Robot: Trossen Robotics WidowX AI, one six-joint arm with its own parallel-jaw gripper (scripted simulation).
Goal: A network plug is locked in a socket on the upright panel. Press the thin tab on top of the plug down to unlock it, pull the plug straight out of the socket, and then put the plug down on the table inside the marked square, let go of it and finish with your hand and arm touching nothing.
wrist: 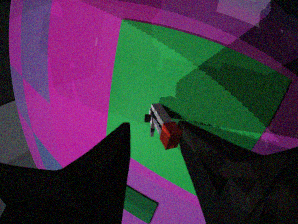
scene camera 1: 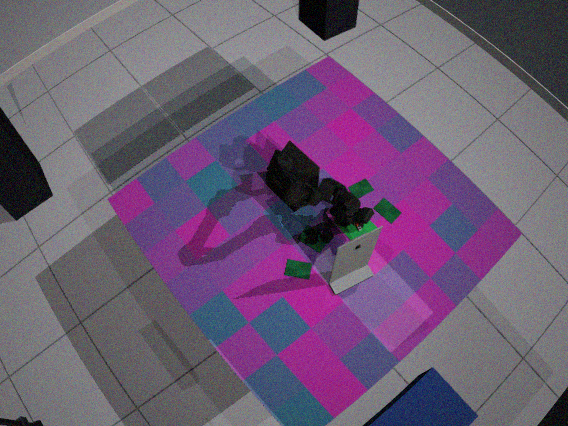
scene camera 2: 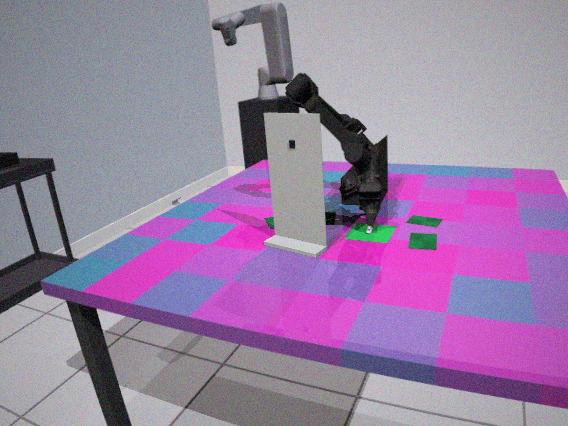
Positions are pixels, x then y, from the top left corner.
Scene:
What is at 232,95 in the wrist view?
A green marked square.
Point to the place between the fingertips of the gripper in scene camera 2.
370,226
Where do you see a network plug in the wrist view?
170,133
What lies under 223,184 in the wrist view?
The gripper.

